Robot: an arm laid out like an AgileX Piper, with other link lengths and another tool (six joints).
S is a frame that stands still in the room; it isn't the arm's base.
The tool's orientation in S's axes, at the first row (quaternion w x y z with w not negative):
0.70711, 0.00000, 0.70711, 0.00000
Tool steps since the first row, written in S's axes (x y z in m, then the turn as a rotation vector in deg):
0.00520, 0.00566, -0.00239, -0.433, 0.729, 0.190
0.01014, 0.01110, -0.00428, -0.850, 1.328, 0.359
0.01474, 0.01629, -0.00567, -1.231, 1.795, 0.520
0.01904, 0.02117, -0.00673, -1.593, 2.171, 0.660
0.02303, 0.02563, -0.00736, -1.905, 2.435, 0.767
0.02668, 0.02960, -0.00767, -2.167, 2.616, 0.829
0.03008, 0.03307, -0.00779, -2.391, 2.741, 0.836
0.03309, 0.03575, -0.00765, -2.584, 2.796, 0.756
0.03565, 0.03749, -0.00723, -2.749, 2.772, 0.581
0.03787, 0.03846, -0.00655, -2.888, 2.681, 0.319
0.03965, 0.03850, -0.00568, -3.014, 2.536, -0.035
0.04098, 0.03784, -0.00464, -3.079, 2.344, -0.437
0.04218, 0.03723, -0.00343, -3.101, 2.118, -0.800
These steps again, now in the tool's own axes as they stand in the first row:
0.00239, 0.00566, 0.00520, -0.190, 0.729, -0.433
0.00428, 0.01110, 0.01014, -0.359, 1.328, -0.850
0.00567, 0.01629, 0.01474, -0.520, 1.795, -1.231
0.00673, 0.02117, 0.01904, -0.660, 2.171, -1.593
0.00736, 0.02563, 0.02303, -0.767, 2.435, -1.905
0.00767, 0.02960, 0.02668, -0.829, 2.616, -2.167
0.00779, 0.03307, 0.03008, -0.836, 2.741, -2.391
0.00765, 0.03575, 0.03309, -0.756, 2.796, -2.584
0.00723, 0.03749, 0.03565, -0.581, 2.772, -2.749
0.00655, 0.03846, 0.03787, -0.319, 2.681, -2.888
0.00568, 0.03850, 0.03965, 0.035, 2.536, -3.014
0.00464, 0.03784, 0.04098, 0.437, 2.344, -3.079
0.00343, 0.03723, 0.04218, 0.800, 2.118, -3.101

